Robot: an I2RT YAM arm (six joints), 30 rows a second.
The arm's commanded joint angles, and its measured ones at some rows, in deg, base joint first. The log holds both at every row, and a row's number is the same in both.
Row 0, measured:
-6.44 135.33 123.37 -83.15 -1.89 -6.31
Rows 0 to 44, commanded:
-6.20 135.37 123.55 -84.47 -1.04 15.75
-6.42 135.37 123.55 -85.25 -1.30 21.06
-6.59 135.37 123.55 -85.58 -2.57 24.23
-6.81 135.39 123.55 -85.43 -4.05 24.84
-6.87 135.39 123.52 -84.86 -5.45 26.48
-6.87 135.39 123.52 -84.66 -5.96 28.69
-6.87 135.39 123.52 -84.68 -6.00 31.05
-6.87 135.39 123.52 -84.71 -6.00 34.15
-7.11 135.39 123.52 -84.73 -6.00 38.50
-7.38 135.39 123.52 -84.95 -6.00 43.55
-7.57 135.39 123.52 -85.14 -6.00 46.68
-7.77 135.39 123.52 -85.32 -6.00 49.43
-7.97 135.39 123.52 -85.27 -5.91 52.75
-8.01 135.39 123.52 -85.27 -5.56 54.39
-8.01 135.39 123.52 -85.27 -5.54 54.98
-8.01 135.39 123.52 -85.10 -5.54 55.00
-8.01 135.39 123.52 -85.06 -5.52 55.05
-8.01 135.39 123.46 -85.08 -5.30 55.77
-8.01 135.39 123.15 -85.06 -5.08 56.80
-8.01 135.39 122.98 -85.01 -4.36 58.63
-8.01 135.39 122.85 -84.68 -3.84 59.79
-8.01 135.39 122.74 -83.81 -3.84 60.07
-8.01 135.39 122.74 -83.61 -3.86 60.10
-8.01 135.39 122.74 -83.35 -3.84 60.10
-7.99 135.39 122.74 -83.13 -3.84 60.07
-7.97 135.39 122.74 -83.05 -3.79 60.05
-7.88 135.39 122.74 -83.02 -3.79 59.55
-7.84 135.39 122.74 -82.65 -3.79 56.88
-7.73 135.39 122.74 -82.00 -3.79 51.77
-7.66 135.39 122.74 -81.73 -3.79 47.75
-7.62 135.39 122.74 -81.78 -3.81 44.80
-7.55 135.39 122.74 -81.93 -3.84 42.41
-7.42 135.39 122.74 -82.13 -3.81 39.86
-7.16 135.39 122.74 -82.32 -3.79 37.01
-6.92 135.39 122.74 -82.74 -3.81 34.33
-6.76 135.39 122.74 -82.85 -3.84 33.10
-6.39 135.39 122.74 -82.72 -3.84 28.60
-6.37 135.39 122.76 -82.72 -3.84 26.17
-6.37 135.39 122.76 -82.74 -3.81 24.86
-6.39 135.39 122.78 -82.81 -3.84 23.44
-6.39 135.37 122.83 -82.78 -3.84 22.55
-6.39 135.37 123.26 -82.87 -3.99 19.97
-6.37 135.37 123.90 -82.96 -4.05 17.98
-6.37 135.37 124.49 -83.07 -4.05 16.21
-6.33 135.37 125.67 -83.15 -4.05 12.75
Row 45, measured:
-6.85 135.33 123.26 -83.11 -4.34 22.02
